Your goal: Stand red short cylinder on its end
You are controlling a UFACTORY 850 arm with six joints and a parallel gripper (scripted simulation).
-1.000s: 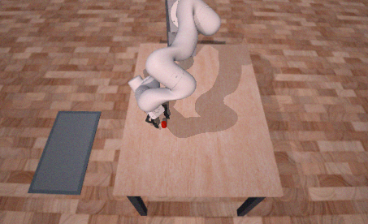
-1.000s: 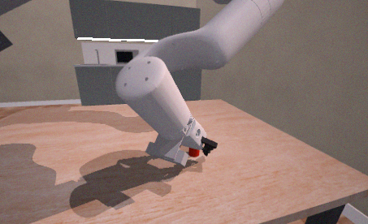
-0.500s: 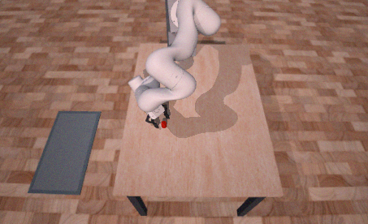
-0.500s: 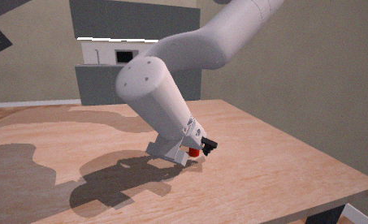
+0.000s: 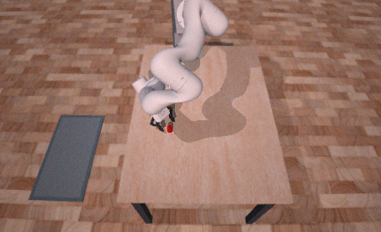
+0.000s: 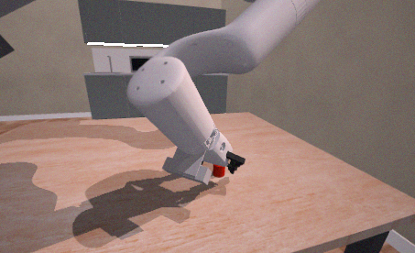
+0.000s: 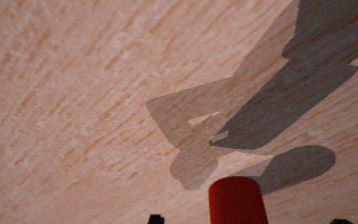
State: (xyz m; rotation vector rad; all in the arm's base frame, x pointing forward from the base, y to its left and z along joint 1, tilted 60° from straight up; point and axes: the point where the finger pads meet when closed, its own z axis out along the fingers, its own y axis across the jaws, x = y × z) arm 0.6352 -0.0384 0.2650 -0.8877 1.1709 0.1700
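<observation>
Right now my hand is 20 mm to the right of the red short cylinder and 30 mm above it.
</observation>
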